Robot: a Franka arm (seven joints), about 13 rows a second.
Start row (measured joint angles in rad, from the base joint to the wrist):
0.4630 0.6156 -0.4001 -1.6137 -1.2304 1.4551 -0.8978
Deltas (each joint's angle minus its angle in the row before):
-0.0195 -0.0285 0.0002 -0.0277 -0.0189 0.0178 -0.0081
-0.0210 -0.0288 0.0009 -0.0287 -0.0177 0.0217 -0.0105
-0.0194 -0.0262 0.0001 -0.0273 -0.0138 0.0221 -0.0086
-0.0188 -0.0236 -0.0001 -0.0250 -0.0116 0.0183 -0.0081
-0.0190 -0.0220 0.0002 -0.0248 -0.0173 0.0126 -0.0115
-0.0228 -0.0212 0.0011 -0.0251 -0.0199 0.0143 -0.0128
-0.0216 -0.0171 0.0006 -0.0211 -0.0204 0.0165 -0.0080
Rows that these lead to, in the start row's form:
0.4435 0.5871 -0.3999 -1.6414 -1.2493 1.4729 -0.9059
0.4225 0.5583 -0.3990 -1.6701 -1.2670 1.4946 -0.9164
0.4031 0.5321 -0.3989 -1.6974 -1.2808 1.5167 -0.9250
0.3843 0.5085 -0.3990 -1.7224 -1.2924 1.5350 -0.9331
0.3653 0.4865 -0.3988 -1.7472 -1.3097 1.5476 -0.9446
0.3425 0.4653 -0.3977 -1.7723 -1.3296 1.5619 -0.9574
0.3209 0.4482 -0.3971 -1.7934 -1.3500 1.5784 -0.9654

